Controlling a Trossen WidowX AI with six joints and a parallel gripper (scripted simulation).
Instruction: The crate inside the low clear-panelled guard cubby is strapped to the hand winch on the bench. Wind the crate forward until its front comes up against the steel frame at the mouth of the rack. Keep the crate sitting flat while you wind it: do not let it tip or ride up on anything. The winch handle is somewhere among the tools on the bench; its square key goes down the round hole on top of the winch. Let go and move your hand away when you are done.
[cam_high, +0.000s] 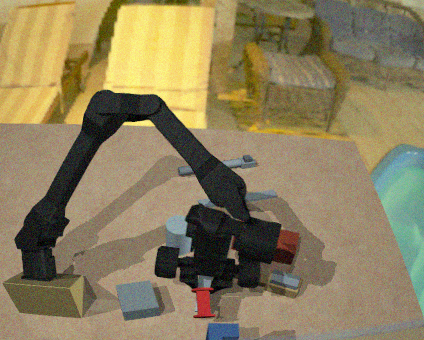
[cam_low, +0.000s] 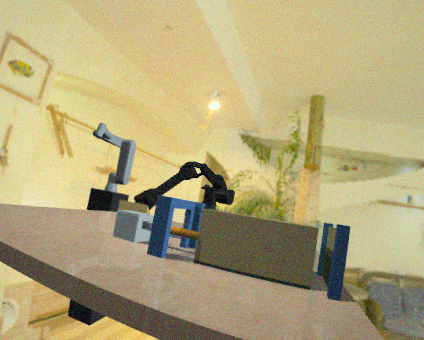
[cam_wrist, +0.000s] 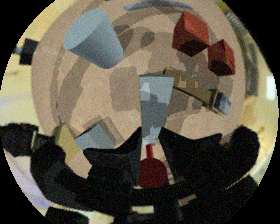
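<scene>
Now: gripper tip 10 mm past the red spool-shaped piece, 50 mm to the left of it and 30 mm below it. Round my gripper tip: grey cube 130 mm behind, 20 mm to the right; winch handle 20 mm above; blue frame 20 mm behind, 290 mm to the right, 90 mm above.
</scene>
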